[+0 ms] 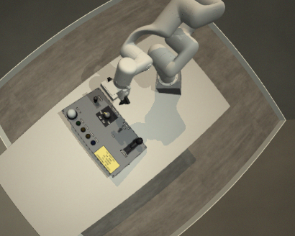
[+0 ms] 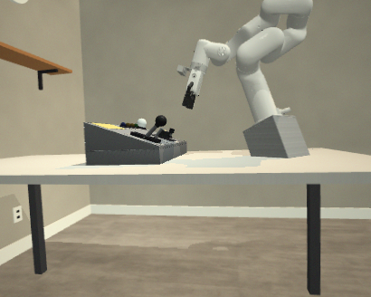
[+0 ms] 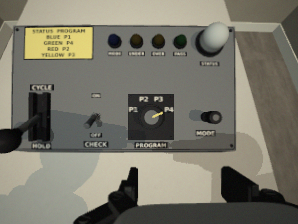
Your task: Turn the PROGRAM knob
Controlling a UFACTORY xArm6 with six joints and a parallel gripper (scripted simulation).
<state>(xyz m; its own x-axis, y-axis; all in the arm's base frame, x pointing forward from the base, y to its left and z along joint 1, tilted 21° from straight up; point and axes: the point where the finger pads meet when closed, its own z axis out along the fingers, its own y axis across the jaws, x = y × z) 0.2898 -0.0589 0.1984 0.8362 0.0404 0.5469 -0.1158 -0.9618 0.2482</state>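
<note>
My hand is 150 mm short of the grey sloped console, 140 mm above it and 70 mm to the right of it. The rest, counted from my hand: check toggle 130 mm to the left, 120 mm below, 120 mm ahead; then black lever 250 mm to the left, 110 mm below, 110 mm ahead; then mode knob 120 mm below, 110 mm to the right, 90 mm ahead.
</note>
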